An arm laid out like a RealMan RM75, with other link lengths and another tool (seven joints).
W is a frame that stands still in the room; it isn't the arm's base.
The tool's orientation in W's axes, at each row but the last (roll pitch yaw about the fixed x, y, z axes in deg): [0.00 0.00 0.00]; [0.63 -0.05 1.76]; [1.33 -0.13 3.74]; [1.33 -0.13 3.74]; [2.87 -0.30 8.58]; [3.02 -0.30 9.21]
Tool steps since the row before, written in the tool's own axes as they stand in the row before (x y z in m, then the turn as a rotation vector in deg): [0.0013 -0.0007 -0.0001 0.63 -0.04 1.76]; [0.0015 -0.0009 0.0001 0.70 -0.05 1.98]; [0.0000 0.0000 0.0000 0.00 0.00 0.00]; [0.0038 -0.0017 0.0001 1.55 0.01 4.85]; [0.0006 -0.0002 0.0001 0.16 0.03 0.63]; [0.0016 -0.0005 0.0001 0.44 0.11 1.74]
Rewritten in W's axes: [0.0013 -0.0007 -0.0001 0.63 -0.04 1.76]; [0.0015 -0.0009 0.0001 0.70 -0.05 1.98]; [0.0000 0.0000 0.0000 0.00 0.00 0.00]; [0.0039 -0.0015 0.0001 1.54 0.00 4.85]; [0.0006 -0.0001 0.0001 0.16 0.02 0.63]; [0.0017 -0.0002 0.0001 0.42 0.09 1.75]
